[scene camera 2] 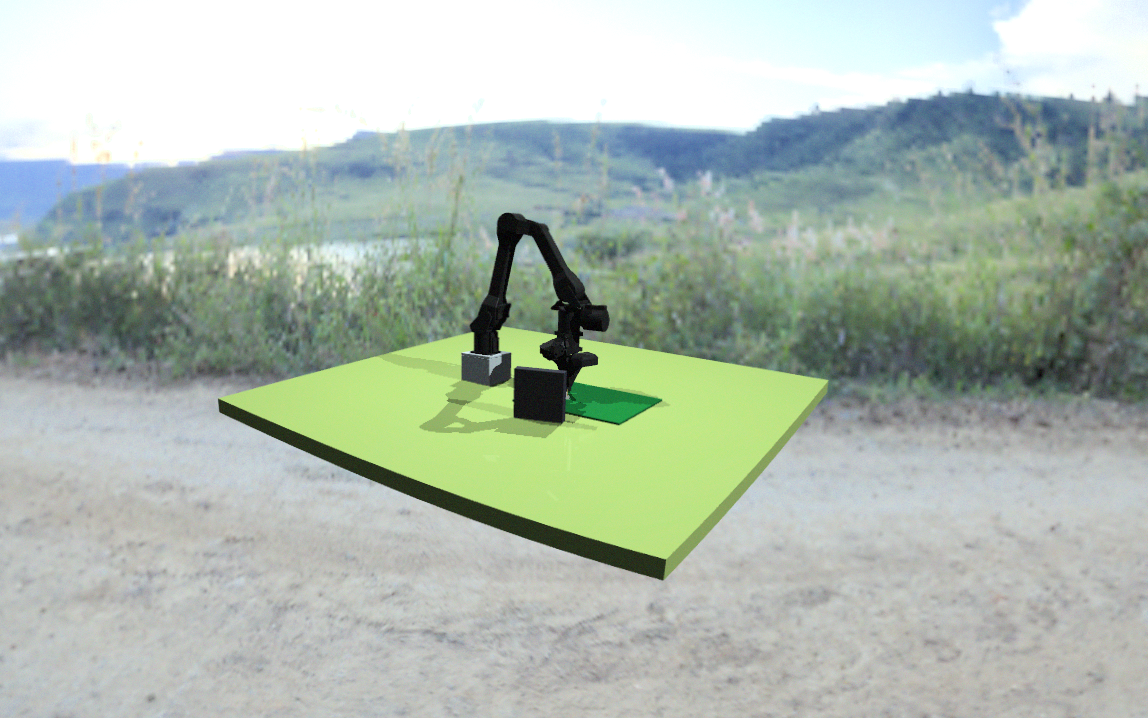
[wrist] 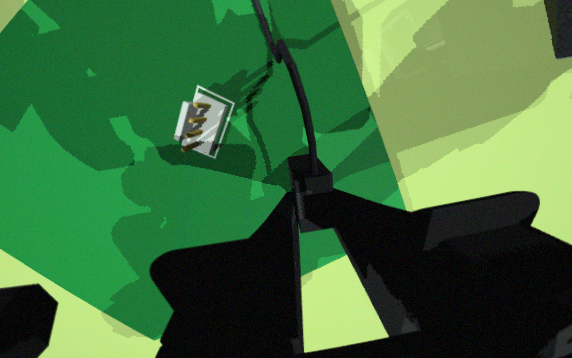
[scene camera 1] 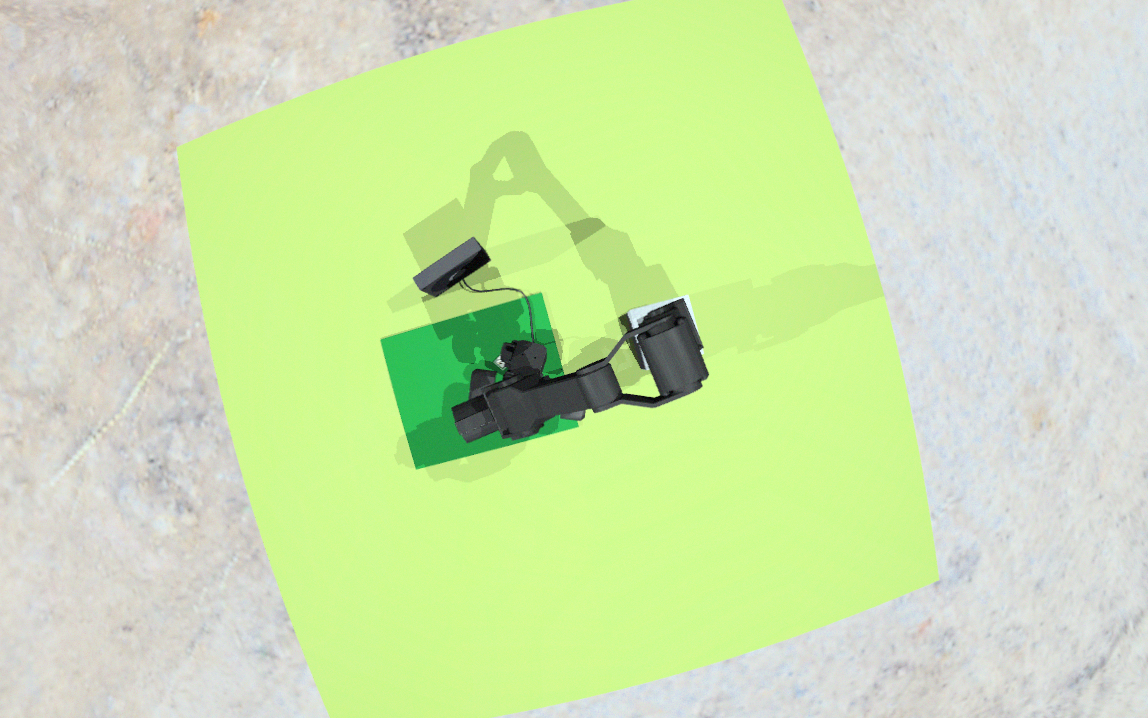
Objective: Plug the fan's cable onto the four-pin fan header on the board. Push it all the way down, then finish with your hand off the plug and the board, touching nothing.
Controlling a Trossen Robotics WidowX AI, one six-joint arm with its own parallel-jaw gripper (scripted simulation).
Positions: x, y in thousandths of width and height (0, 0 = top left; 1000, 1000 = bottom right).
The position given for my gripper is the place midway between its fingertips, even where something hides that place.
my gripper: scene camera 2 494, 537; wrist 538, 546; scene camera 1 463, 547
